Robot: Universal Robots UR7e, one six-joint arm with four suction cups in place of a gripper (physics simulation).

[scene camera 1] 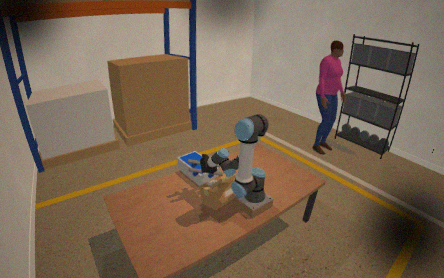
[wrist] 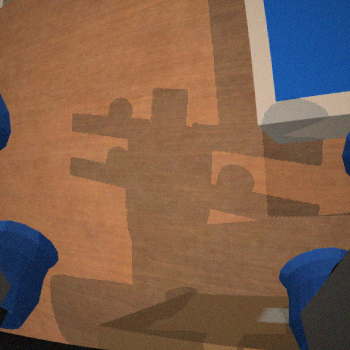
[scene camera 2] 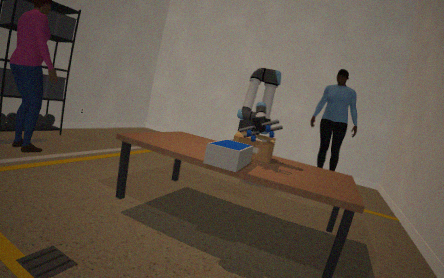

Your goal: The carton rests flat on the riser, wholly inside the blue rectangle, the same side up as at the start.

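Seen in the pictures: hand at its tool point: [wrist: 169, 207] [scene camera 2: 260, 135]; arm's base at its link origin: [scene camera 1: 254, 196].
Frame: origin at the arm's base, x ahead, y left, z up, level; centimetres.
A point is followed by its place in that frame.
The tan carton [scene camera 1: 216, 194] @[x 14.1, y 25.2, z 7.1 cm] [scene camera 2: 264, 150] @[x 28.0, y 23.0, z 1.1 cm] [wrist: 225, 320] @[x 28.3, y 20.6, z 2.2 cm] stands on the table beside the arm's base, apart from the riser; its far parts are hidden by the arm or cut off by the wrist view's bottom edge. A pale label shows on it. The white-grey riser [scene camera 1: 187, 171] @[x 61.5, y 15.9, z -1.9 cm] [scene camera 2: 225, 159] @[x 77.5, y 8.0, z -2.1 cm] [wrist: 261, 60] @[x 45.7, y 15.9, z 4.4 cm] stands near the table's edge. The blue rectangle [scene camera 1: 189, 158] @[x 69.8, y 7.4, z 4.1 cm] [scene camera 2: 232, 145] @[x 63.5, y 7.1, z 4.4 cm] [wrist: 310, 45] @[x 45.9, y 13.1, z 4.4 cm] on its top has no carton on it. My gripper [scene camera 1: 204, 167] @[x 38.0, y 19.0, z 11.9 cm] [scene camera 2: 260, 135] @[x 38.0, y 19.0, z 11.9 cm] [wrist: 172, 207] @[x 38.0, y 19.0, z 11.9 cm] is open, its four blue cups holding no object, above the table between riser and carton.
The wooden table [scene camera 1: 145, 220] @[x 37.1, y 70.8, z -7.6 cm] [scene camera 2: 310, 180] @[x 50.3, y 58.5, z -7.6 cm] [wrist: 60, 60] @[x 60.3, y 46.9, z -7.6 cm] carries the arm's base [scene camera 1: 256, 204] @[x -6.9, y 6.2, z 0.2 cm]. Beyond it are a person in pink [scene camera 1: 330, 75] [scene camera 2: 33, 40], a person in light blue [scene camera 2: 336, 105], a dark shelf unit [scene camera 1: 348, 85] and large boxes [scene camera 1: 150, 95] under a blue-post rack [scene camera 1: 193, 75].
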